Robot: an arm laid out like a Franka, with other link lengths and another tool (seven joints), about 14 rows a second.
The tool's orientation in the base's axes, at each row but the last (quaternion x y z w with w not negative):
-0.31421 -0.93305 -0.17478 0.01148
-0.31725 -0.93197 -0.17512 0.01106
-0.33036 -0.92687 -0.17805 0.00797
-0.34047 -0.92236 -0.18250 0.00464
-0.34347 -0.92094 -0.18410 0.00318
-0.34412 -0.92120 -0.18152 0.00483
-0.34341 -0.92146 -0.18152 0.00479
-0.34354 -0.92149 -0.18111 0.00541
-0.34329 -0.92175 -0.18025 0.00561
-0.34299 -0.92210 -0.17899 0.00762
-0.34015 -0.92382 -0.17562 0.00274
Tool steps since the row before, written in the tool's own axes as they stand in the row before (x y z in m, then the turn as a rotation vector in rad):
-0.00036 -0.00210 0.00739 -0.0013 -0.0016 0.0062
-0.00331 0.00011 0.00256 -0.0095 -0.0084 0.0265
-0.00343 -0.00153 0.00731 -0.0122 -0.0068 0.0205
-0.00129 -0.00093 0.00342 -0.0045 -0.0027 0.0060
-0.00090 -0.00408 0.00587 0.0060 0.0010 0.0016
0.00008 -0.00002 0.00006 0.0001 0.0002 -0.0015
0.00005 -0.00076 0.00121 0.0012 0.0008 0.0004
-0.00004 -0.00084 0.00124 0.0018 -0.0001 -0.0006
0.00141 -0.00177 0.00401 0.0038 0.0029 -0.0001
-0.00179 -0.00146 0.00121 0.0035 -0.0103 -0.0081
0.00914 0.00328 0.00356 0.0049 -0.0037 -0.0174
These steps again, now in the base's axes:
-0.00030 0.00070 -0.00765 0.0006 0.0001 -0.0065
0.00294 -0.00101 -0.00280 0.0050 -0.0029 -0.0288
0.00249 -0.00074 -0.00780 0.0075 -0.0054 -0.0230
0.00080 -0.00030 -0.00367 0.0025 -0.0027 -0.0071
-0.00119 -0.00141 -0.00697 -0.0038 0.0050 -0.0004
-0.00007 0.00006 -0.00005 -0.0001 -0.0003 0.0015
-0.00038 -0.00009 -0.00138 -0.0004 0.0015 0.0001
-0.00036 -0.00019 -0.00144 -0.0015 0.0009 0.0008
-0.00175 0.00100 -0.00414 -0.0011 0.0044 0.0016
0.00057 -0.00174 -0.00185 -0.0101 -0.0077 0.0047
-0.00455 0.00922 -0.00114 -0.0081 -0.0052 0.0157

